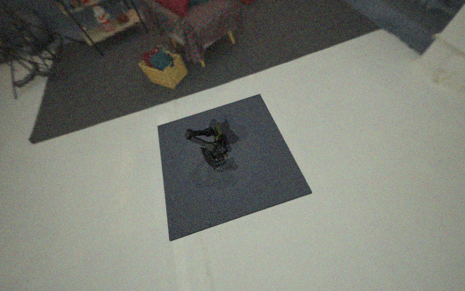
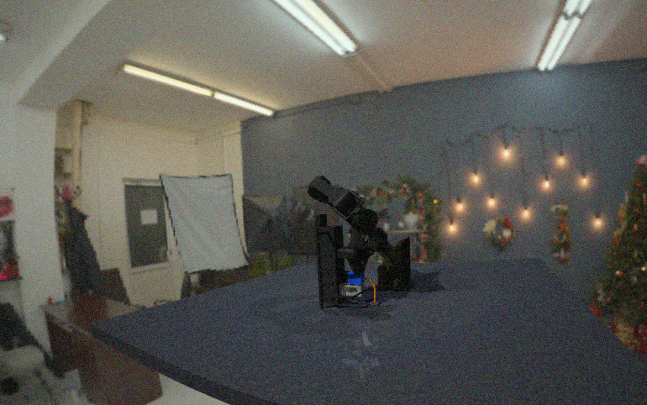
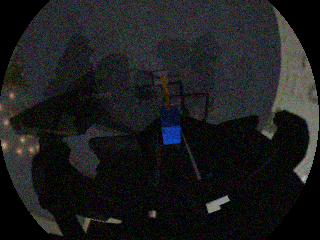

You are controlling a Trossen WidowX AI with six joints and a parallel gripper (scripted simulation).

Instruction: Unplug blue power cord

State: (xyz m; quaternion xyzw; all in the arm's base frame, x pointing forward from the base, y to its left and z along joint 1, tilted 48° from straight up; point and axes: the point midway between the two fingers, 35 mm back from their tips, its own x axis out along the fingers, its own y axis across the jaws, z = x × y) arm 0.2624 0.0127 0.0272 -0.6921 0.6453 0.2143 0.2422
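Now: gripper tip 30 mm to the left of the blue plug.
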